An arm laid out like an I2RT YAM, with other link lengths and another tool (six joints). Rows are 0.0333 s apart.
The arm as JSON. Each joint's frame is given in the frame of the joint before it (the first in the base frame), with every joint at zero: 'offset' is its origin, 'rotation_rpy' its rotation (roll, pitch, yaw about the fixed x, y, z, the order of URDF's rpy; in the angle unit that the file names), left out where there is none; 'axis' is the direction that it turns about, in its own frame. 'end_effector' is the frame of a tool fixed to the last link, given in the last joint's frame.
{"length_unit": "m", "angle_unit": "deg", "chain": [
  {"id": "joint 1", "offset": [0.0, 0.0, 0.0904], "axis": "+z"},
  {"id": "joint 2", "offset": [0.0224, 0.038, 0.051], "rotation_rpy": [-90.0, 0.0, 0.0], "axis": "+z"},
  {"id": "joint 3", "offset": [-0.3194, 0.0, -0.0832], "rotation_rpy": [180.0, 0.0, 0.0], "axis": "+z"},
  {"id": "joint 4", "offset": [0.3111, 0.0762, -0.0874], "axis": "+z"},
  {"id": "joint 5", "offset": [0.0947, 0.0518, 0.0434], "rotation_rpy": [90.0, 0.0, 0.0], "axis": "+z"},
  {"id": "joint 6", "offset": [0.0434, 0.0, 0.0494], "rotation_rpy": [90.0, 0.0, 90.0], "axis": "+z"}
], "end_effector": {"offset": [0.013, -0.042, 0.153], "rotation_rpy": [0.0, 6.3, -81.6]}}
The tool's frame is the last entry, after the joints.
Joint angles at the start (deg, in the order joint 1, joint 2, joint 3, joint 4, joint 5, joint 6):
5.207, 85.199, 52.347, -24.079, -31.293, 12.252
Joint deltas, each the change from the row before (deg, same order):
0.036, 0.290, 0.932, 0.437, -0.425, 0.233
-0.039, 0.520, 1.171, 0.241, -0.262, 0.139
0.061, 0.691, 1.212, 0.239, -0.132, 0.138
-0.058, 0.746, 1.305, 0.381, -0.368, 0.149
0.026, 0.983, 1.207, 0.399, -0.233, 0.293
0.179, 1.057, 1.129, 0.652, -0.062, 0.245
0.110, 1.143, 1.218, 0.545, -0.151, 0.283
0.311, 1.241, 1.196, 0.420, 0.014, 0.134
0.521, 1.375, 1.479, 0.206, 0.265, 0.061
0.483, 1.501, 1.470, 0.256, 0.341, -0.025
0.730, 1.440, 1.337, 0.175, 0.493, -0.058
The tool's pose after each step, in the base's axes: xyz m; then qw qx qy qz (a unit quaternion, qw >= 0). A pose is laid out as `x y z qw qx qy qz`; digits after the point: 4 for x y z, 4 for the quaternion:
0.4784 0.1278 0.1551 0.3153 -0.9086 0.0631 -0.2664
0.4853 0.1288 0.1620 0.3186 -0.9058 0.0616 -0.2724
0.4924 0.1303 0.1676 0.3209 -0.9036 0.0600 -0.2775
0.5003 0.1316 0.1744 0.3250 -0.9003 0.0583 -0.2835
0.5078 0.1331 0.1781 0.3281 -0.8982 0.0583 -0.2868
0.5157 0.1355 0.1810 0.3303 -0.8961 0.0568 -0.2910
0.5237 0.1376 0.1836 0.3330 -0.8941 0.0561 -0.2943
0.5310 0.1412 0.1844 0.3344 -0.8932 0.0538 -0.2959
0.5388 0.1461 0.1854 0.3342 -0.8930 0.0502 -0.2973
0.5470 0.1508 0.1851 0.3332 -0.8931 0.0465 -0.2987
0.5537 0.1573 0.1835 0.3313 -0.8940 0.0415 -0.2988

